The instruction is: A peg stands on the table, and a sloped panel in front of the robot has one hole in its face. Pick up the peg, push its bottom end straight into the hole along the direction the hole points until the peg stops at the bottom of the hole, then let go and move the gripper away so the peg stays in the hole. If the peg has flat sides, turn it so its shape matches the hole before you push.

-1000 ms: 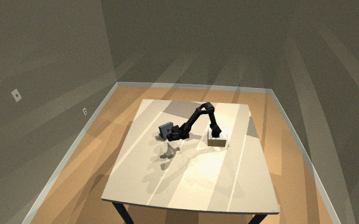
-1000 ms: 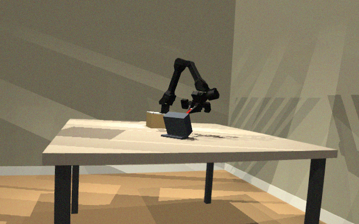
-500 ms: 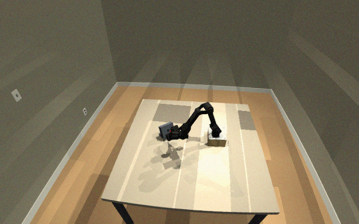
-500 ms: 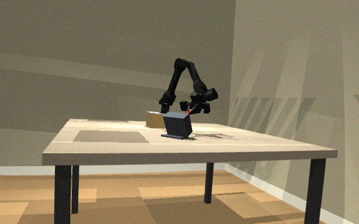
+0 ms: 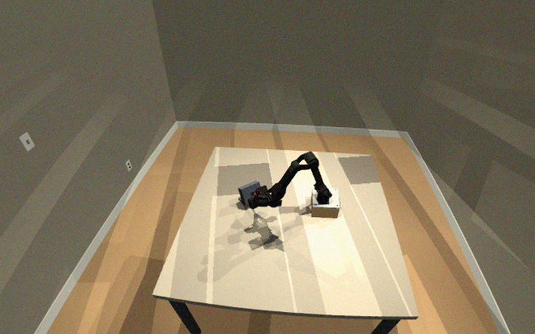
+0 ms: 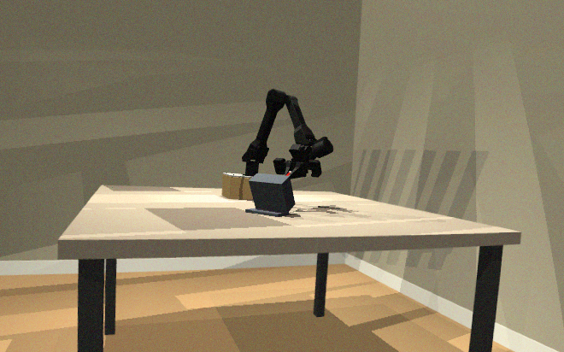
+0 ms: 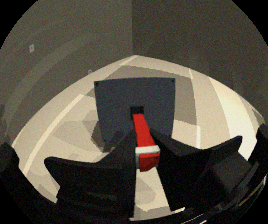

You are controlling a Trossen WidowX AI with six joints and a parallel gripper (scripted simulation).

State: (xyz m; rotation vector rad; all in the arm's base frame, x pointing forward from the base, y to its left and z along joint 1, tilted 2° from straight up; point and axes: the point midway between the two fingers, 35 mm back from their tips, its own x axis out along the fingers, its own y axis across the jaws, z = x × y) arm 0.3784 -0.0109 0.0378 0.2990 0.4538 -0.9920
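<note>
My gripper tip is now 40 mm short of the sloped panel, 80 mm to the left of it and 50 mm above it. Round my gripper tip: red peg: 10 mm behind, 10 mm to the left, 10 mm above.
</note>
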